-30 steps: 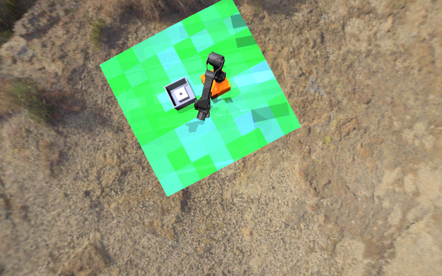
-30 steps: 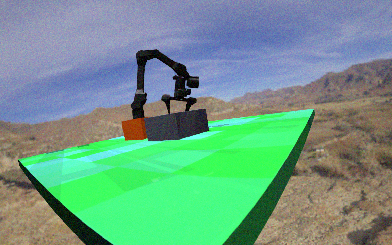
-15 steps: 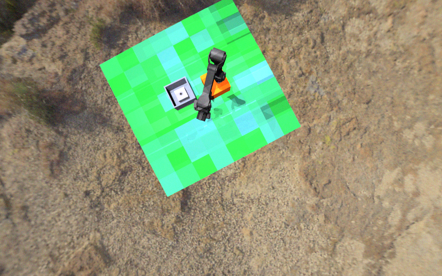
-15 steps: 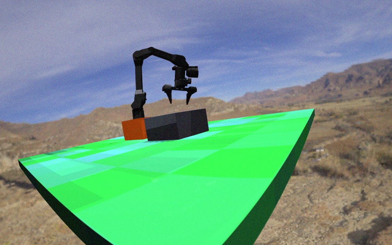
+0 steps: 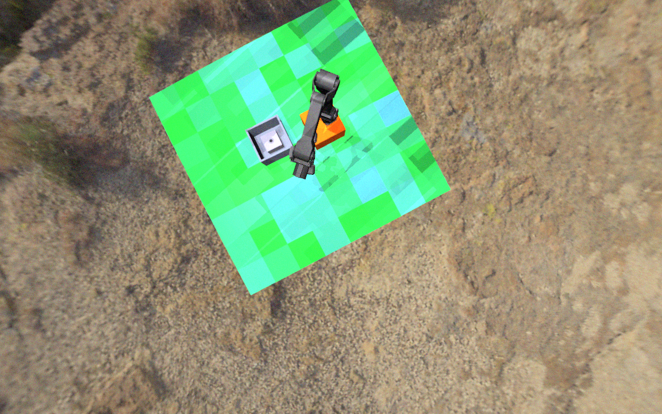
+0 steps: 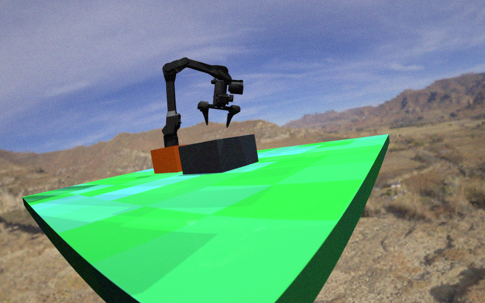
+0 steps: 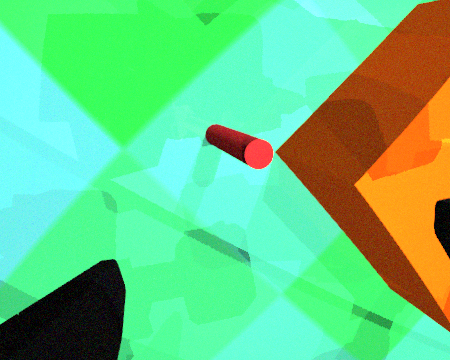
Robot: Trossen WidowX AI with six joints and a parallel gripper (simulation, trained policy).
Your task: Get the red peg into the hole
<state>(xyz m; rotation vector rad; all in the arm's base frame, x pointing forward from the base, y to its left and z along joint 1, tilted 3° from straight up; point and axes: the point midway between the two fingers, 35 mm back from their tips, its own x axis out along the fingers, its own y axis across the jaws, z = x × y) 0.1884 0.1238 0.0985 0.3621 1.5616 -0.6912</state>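
Right now the red peg is 1 cm behind my gripper tip, 2 cm to the right of it and 12 cm below it. The rest, counted from my gripper tip: plate: 13 cm ahead, 21 cm to the right, 11 cm below; then grey box: 13 cm ahead, 21 cm to the right, 13 cm below.
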